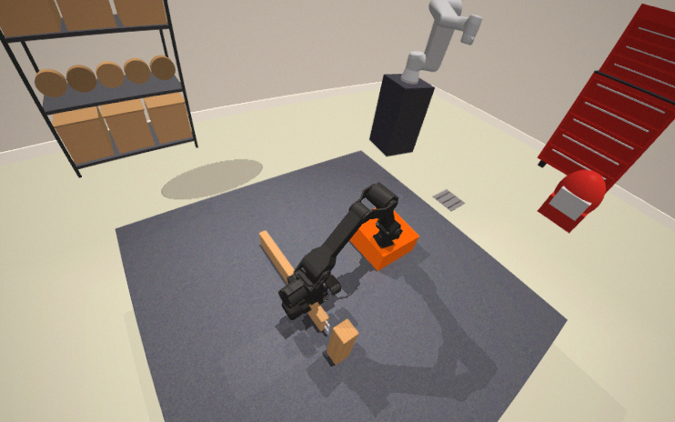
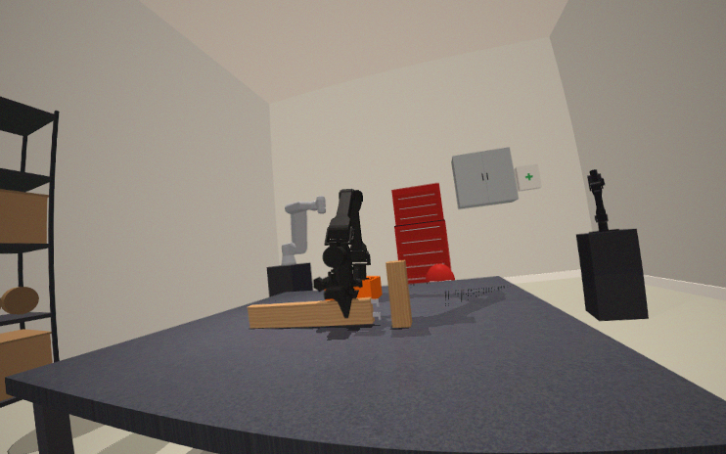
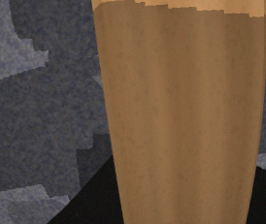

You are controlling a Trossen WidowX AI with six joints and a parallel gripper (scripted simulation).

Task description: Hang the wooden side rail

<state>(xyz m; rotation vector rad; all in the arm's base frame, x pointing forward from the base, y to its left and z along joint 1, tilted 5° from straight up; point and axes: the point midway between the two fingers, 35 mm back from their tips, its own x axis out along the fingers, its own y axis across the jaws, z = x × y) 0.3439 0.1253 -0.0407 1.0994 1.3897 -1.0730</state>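
Now: gripper tip 160 mm to the right of the upright headboard post, 60 mm below it and 20 mm past it.
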